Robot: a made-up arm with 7 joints. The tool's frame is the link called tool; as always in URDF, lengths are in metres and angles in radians.
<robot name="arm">
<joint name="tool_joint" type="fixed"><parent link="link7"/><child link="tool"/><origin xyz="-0.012 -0.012 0.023" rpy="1.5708 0 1.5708"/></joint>
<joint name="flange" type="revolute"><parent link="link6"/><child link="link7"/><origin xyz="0.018 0.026 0.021" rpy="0 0 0"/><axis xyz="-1 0 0"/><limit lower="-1.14" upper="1.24" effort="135" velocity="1.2"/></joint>
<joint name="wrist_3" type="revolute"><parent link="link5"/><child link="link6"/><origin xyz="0.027 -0.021 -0.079" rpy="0 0 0"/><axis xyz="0 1 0"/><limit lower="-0.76" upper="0.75" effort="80" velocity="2.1"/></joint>
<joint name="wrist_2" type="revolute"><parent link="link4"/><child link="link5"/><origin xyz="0.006 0.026 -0.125" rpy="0 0 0"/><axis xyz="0 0 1"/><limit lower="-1.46" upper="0.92" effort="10" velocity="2"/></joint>
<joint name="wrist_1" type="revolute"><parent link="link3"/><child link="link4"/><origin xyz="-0.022 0.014 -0.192" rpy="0 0 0"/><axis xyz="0 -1 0"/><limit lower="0.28" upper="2.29" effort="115" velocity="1.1"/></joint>
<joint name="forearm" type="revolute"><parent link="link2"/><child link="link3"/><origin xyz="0.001 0.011 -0.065" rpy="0 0 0"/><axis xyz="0 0 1"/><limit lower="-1.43" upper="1.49" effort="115" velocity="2.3"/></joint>
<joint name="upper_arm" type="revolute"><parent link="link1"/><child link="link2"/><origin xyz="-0.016 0.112 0.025" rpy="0 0 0"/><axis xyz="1 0 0"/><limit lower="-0.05" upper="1.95" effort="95" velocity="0.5"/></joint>
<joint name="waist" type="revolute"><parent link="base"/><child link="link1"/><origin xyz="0.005 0.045 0.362" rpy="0 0 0"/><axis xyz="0 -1 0"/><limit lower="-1.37" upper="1.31" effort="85" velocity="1.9"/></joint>
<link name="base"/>
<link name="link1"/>
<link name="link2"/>
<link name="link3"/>
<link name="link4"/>
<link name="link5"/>
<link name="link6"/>
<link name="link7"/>
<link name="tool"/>
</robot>
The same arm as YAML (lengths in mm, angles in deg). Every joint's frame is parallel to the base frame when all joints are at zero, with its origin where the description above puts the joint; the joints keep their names.
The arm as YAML. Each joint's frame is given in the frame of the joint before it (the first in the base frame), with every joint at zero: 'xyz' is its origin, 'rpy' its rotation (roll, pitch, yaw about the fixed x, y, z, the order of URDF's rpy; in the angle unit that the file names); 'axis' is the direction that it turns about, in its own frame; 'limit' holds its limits. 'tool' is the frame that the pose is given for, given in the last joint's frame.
units:
  length: mm
  angle: deg
joints:
  - name: waist
    type: revolute
    origin:
      xyz: [5.0, 45.0, 362.0]
      rpy: [0.0, 0.0, 0.0]
    axis: "-y"
    limit:
      lower: -78.5
      upper: 75.06
  - name: upper_arm
    type: revolute
    origin:
      xyz: [-16.0, 112.0, 25.0]
      rpy: [0.0, 0.0, 0.0]
    axis: "+x"
    limit:
      lower: -2.86
      upper: 111.73
  - name: forearm
    type: revolute
    origin:
      xyz: [1.0, 11.0, -65.0]
      rpy: [0.0, 0.0, 0.0]
    axis: "+z"
    limit:
      lower: -81.93
      upper: 85.37
  - name: wrist_1
    type: revolute
    origin:
      xyz: [-22.0, 14.0, -192.0]
      rpy: [0.0, 0.0, 0.0]
    axis: "-y"
    limit:
      lower: 16.04
      upper: 131.21
  - name: wrist_2
    type: revolute
    origin:
      xyz: [6.0, 26.0, -125.0]
      rpy: [0.0, 0.0, 0.0]
    axis: "+z"
    limit:
      lower: -83.65
      upper: 52.71
  - name: wrist_3
    type: revolute
    origin:
      xyz: [27.0, -21.0, -79.0]
      rpy: [0.0, 0.0, 0.0]
    axis: "+y"
    limit:
      lower: -43.54
      upper: 42.97
  - name: flange
    type: revolute
    origin:
      xyz: [18.0, 26.0, 21.0]
      rpy: [0.0, 0.0, 0.0]
    axis: "-x"
    limit:
      lower: -65.32
      upper: 71.05
tool:
  origin:
    xyz: [-12.0, -12.0, 23.0]
    rpy: [90.0, 0.0, 90.0]

